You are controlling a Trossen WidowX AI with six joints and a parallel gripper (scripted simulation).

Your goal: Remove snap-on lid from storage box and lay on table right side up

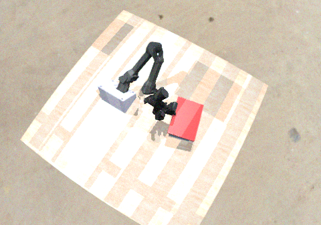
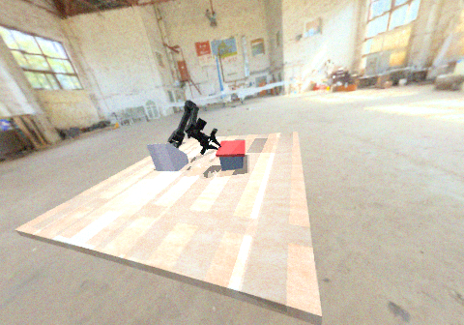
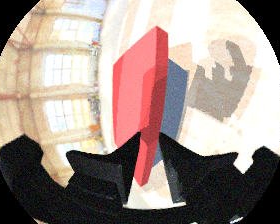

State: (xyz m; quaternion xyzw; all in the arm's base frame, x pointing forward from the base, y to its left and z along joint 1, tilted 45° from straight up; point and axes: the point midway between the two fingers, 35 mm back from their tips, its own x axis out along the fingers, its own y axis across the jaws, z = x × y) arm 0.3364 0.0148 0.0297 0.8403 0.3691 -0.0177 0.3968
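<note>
Right now my gripper tip is 70 mm short of the red lid and 20 mm to the right of it. The rest, counted from my gripper tip: storage box: 70 mm ahead, 60 mm below, 20 mm to the left.
</note>
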